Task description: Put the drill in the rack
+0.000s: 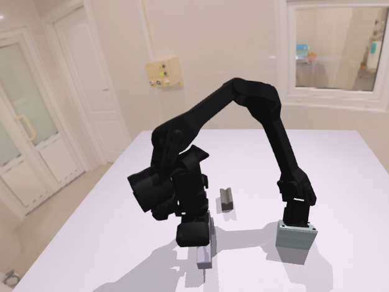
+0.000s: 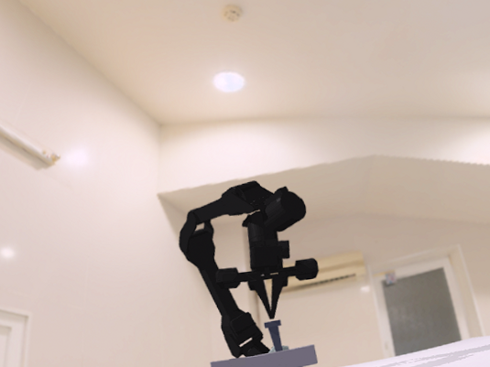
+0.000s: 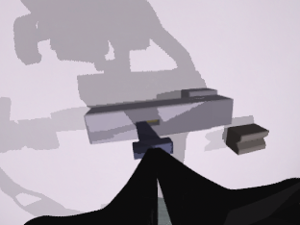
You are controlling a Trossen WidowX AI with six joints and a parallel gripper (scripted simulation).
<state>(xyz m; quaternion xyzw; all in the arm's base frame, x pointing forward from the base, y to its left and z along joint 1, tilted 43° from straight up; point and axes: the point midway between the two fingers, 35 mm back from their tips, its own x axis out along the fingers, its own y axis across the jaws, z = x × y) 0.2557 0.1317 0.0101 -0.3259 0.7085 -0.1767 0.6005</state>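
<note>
Now: gripper tip 40 mm above the blue key. Round my gripper tip: housing: 10 mm ahead, 30 mm to the right, 90 mm below; then rack: 20 mm behind, 210 mm to the right, 120 mm below; then drill: 10 mm ahead, 50 mm to the right, 80 mm below.
</note>
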